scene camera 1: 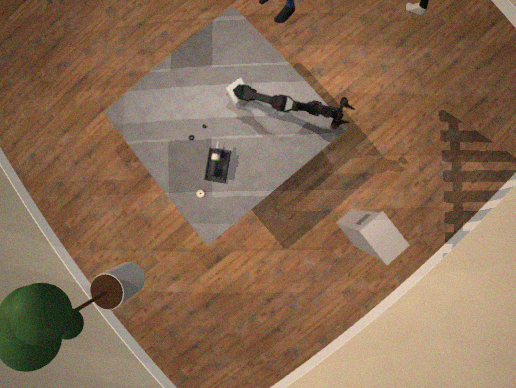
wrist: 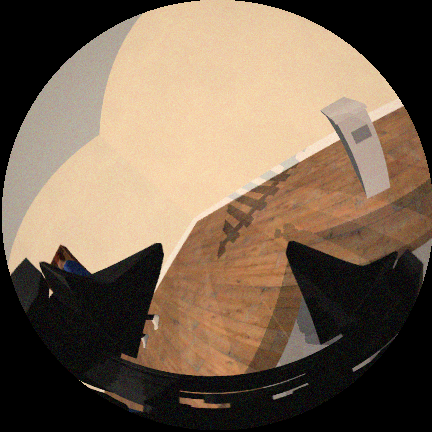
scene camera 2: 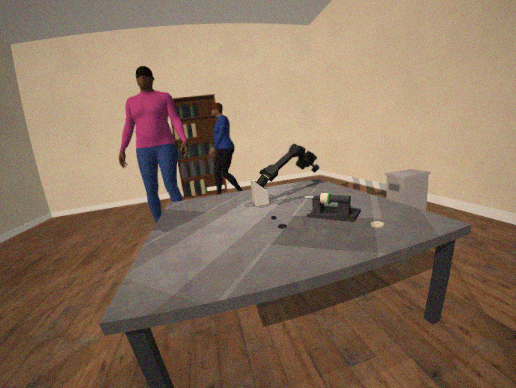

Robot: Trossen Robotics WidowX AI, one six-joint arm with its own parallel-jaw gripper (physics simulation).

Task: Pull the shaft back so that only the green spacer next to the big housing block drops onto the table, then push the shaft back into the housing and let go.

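Places are measured from the arm's base along level axes (x ahead, y left, z up), in centimetres.
Pixels of known places: gripper, fingertip midpoint: (scene camera 1: 352, 116) (wrist: 226, 249); arm's base at its link origin: (scene camera 1: 239, 91) (scene camera 2: 259, 185).
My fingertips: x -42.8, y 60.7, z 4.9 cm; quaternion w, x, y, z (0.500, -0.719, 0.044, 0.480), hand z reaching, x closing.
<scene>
For each thing: its middle in the pictures, then the offset to it from my fingertips. "spot": a spot on its surface instead. Level surfaces: height alone.
- grey table at its surface level: dz -16.5 cm
- pale shaft at a spot on its surface: (scene camera 2: 308, 197) (scene camera 1: 217, 144) spot: dx +76.6, dy -43.6, dz -8.4 cm
- thin green spacer at the middle of its body: (scene camera 2: 329, 198) (scene camera 1: 215, 160) dx +84.3, dy -36.0, dz -8.6 cm
- cream disc at the middle of its body: (scene camera 2: 377, 224) (scene camera 1: 200, 193) dx +107.8, dy -27.2, dz -16.1 cm
A black fixture (scene camera 1: 226, 172) (scene camera 2: 353, 215) stands on the grey table (scene camera 1: 165, 110) (scene camera 2: 210, 250). Its big housing block (scene camera 2: 342, 199) is at the right end in scene camera 2. The pale shaft (scene camera 1: 218, 145) (scene camera 2: 308, 197) sticks out of the fixture's other end. A thin green spacer (scene camera 1: 214, 160) (scene camera 2: 329, 198) sits up on the shaft line, between a cream spacer (scene camera 1: 215, 156) (scene camera 2: 324, 198) and the block. My gripper (scene camera 1: 351, 114) (scene camera 2: 316, 164) (wrist: 226, 249) is open and empty, high and well away from the fixture, near the table's edge. The fixture does not show in the wrist view.
A cream disc (scene camera 1: 197, 194) (scene camera 2: 377, 225) lies beside the fixture. Two small dark rings (scene camera 2: 282, 226) (scene camera 2: 274, 217) lie on its other side. A grey box (scene camera 1: 387, 240) (scene camera 2: 415, 190) (wrist: 372, 160) stands beyond the table. Two people (scene camera 2: 152, 120) (scene camera 2: 221, 135) stand behind it.
</scene>
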